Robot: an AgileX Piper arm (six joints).
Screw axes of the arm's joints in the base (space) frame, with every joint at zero. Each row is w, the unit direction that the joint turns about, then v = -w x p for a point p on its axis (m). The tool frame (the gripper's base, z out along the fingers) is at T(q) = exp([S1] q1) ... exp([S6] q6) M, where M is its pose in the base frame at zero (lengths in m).
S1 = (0, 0, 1, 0.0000, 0.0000, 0.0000)
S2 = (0, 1, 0, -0.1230, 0.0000, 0.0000)
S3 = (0, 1, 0, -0.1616, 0.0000, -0.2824)
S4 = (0.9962, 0, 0.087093, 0.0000, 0.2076, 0.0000)
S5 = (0, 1, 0, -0.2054, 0.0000, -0.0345)
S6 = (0.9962, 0, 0.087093, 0.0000, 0.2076, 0.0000)
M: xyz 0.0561 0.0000 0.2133 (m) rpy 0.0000 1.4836 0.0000 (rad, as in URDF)
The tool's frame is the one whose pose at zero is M.
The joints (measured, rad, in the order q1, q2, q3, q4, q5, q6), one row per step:
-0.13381, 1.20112, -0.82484, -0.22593, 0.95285, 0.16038
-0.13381, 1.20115, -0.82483, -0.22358, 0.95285, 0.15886
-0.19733, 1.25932, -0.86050, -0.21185, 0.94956, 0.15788
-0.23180, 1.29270, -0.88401, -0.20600, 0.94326, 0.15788
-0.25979, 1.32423, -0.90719, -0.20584, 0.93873, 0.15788
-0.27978, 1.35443, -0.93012, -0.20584, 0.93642, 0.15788
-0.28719, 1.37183, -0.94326, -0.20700, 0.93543, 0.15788
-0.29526, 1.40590, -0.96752, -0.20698, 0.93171, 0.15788
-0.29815, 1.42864, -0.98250, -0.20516, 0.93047, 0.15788
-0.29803, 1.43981, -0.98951, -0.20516, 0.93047, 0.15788
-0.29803, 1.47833, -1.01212, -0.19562, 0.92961, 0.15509
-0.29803, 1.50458, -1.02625, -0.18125, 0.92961, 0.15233
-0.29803, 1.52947, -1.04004, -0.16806, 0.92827, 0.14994
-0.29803, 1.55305, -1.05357, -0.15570, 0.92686, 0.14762
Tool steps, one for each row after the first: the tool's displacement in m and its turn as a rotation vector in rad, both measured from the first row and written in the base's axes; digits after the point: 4 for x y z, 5 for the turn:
0.0000, 0.0002, 0.0000, 0.00178, 0.00008, 0.00074
0.0101, -0.0146, -0.0030, 0.01595, 0.01738, -0.06467
0.0163, -0.0235, -0.0041, 0.02280, 0.01967, -0.09968
0.0221, -0.0317, -0.0051, 0.02427, 0.02312, -0.12687
0.0280, -0.0384, -0.0062, 0.02568, 0.02776, -0.14646
0.0316, -0.0414, -0.0069, 0.02546, 0.03111, -0.15334
0.0390, -0.0458, -0.0090, 0.02716, 0.03700, -0.16074
0.0440, -0.0479, -0.0110, 0.03039, 0.04297, -0.16404
0.0464, -0.0487, -0.0121, 0.03128, 0.04704, -0.16395
0.0548, -0.0505, -0.0167, 0.04263, 0.06044, -0.16452
0.0603, -0.0511, -0.0205, 0.05773, 0.06994, -0.16699
0.0656, -0.0518, -0.0242, 0.07138, 0.07728, -0.16928
0.0707, -0.0524, -0.0276, 0.08403, 0.08365, -0.17144

